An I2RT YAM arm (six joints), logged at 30 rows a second.
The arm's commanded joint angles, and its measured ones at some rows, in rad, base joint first. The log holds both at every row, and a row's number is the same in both.
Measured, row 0:
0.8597 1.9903 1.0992 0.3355 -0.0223 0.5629
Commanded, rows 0 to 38:
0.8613 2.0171 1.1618 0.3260 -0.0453 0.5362
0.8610 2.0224 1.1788 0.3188 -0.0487 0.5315
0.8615 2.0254 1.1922 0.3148 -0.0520 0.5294
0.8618 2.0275 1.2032 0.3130 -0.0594 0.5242
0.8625 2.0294 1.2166 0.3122 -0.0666 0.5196
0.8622 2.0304 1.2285 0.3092 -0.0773 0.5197
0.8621 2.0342 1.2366 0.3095 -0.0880 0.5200
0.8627 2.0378 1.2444 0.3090 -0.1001 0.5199
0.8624 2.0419 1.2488 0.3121 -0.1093 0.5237
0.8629 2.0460 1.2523 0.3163 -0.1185 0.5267
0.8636 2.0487 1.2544 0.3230 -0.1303 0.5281
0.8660 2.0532 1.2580 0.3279 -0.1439 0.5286
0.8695 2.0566 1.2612 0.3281 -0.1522 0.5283
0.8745 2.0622 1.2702 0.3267 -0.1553 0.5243
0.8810 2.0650 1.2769 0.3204 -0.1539 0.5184
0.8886 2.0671 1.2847 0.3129 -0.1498 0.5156
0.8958 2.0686 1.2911 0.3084 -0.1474 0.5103
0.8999 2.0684 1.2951 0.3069 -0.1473 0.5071
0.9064 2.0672 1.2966 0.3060 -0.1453 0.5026
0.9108 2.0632 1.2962 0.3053 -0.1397 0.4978
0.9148 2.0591 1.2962 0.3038 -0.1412 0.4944
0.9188 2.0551 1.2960 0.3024 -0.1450 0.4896
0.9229 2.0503 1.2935 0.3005 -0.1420 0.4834
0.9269 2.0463 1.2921 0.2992 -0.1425 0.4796
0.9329 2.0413 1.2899 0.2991 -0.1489 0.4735
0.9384 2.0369 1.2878 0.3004 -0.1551 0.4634
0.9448 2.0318 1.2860 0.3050 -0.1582 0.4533
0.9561 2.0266 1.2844 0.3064 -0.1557 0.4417
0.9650 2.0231 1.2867 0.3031 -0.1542 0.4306
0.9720 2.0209 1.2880 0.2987 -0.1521 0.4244
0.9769 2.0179 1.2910 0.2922 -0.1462 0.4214
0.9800 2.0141 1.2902 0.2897 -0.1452 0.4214
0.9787 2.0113 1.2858 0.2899 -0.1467 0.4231
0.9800 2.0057 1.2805 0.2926 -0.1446 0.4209
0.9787 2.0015 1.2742 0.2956 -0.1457 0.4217
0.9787 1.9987 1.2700 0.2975 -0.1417 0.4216
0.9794 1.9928 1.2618 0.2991 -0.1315 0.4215
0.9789 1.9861 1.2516 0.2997 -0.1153 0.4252
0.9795 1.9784 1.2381 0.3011 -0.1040 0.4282
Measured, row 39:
0.9321 2.0449 1.2549 0.2462 -0.0498 0.4492
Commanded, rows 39 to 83:
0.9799 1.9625 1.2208 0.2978 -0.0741 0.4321
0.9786 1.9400 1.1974 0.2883 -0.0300 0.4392
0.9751 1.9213 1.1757 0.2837 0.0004 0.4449
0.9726 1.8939 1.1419 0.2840 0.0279 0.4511
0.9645 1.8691 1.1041 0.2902 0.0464 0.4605
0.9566 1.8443 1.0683 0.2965 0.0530 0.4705
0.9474 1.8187 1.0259 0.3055 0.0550 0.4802
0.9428 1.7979 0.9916 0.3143 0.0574 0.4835
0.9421 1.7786 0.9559 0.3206 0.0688 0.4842
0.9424 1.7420 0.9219 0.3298 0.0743 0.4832
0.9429 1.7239 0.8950 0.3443 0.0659 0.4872
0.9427 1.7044 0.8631 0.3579 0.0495 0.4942
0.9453 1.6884 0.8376 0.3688 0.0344 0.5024
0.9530 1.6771 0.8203 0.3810 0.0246 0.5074
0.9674 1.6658 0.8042 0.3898 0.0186 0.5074
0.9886 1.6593 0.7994 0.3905 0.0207 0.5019
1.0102 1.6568 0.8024 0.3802 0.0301 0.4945
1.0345 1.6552 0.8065 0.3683 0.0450 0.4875
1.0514 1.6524 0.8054 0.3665 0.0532 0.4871
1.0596 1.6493 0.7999 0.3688 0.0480 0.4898
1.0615 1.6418 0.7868 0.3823 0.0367 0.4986
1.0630 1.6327 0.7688 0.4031 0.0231 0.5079
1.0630 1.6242 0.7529 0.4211 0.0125 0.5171
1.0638 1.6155 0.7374 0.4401 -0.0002 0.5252
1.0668 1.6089 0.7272 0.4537 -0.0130 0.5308
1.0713 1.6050 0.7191 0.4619 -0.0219 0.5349
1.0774 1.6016 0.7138 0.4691 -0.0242 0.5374
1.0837 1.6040 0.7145 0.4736 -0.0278 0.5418
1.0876 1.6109 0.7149 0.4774 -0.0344 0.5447
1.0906 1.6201 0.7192 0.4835 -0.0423 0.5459
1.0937 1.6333 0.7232 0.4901 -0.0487 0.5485
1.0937 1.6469 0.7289 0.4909 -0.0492 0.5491
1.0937 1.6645 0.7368 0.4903 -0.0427 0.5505
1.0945 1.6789 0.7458 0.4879 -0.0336 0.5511
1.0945 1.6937 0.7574 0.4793 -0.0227 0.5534
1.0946 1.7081 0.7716 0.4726 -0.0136 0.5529
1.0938 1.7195 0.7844 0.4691 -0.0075 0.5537
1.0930 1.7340 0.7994 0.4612 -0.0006 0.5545
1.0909 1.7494 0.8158 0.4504 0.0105 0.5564
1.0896 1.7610 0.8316 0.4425 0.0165 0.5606
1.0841 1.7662 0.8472 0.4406 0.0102 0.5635
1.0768 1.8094 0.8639 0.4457 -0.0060 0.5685
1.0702 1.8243 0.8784 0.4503 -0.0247 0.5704
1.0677 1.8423 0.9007 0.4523 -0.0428 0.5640
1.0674 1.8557 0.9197 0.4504 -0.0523 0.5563
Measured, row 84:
1.0782 1.8153 0.8703 0.4480 -0.0250 0.5587
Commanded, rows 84 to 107:
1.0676 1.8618 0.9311 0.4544 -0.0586 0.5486
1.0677 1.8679 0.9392 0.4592 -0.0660 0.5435
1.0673 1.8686 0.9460 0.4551 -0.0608 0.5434
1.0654 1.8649 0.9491 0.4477 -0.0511 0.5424
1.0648 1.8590 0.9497 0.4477 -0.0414 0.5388
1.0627 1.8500 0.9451 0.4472 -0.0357 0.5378
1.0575 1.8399 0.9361 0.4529 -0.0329 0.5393
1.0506 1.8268 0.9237 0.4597 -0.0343 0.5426
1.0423 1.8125 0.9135 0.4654 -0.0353 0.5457
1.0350 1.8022 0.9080 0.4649 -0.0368 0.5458
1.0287 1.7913 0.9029 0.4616 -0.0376 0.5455
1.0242 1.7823 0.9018 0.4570 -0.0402 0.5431
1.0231 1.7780 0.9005 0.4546 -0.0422 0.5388
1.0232 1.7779 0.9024 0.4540 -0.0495 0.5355
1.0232 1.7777 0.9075 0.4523 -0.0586 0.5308
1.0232 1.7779 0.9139 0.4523 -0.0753 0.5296
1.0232 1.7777 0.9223 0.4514 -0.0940 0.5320
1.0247 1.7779 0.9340 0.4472 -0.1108 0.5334
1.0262 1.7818 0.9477 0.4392 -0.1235 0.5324
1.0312 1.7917 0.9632 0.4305 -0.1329 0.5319
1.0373 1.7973 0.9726 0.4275 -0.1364 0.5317
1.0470 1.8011 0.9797 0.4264 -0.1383 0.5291
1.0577 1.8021 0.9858 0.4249 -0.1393 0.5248
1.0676 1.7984 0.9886 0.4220 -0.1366 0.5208
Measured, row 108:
1.0374 1.8030 0.9474 0.3927 -0.1036 0.5426
